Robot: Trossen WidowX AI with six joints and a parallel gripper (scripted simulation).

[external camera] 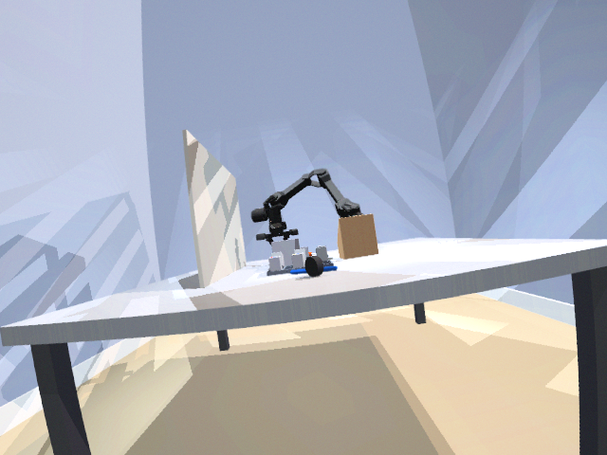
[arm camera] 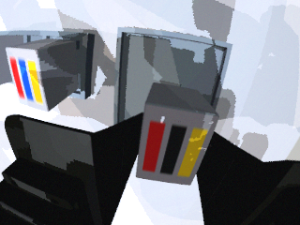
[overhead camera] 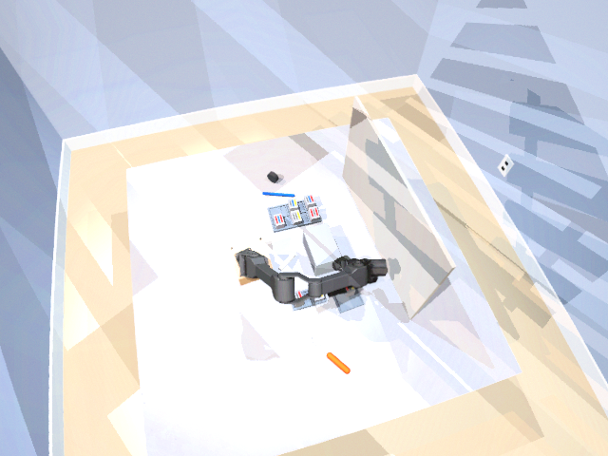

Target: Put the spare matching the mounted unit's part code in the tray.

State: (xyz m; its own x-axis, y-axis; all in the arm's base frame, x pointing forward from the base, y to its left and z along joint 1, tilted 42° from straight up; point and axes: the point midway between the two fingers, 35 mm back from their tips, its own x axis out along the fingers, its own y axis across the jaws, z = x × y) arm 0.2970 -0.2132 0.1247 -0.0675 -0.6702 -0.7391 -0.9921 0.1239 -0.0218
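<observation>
Now: gripper tip 4 cm above the tray. Round my gripper tip: tall panel: 21 cm ahead, 16 cm to the left, 18 cm above; grey spare block: 2 cm above; mounted unit: 2 cm behind, 20 cm to the left, 1 cm above.
</observation>
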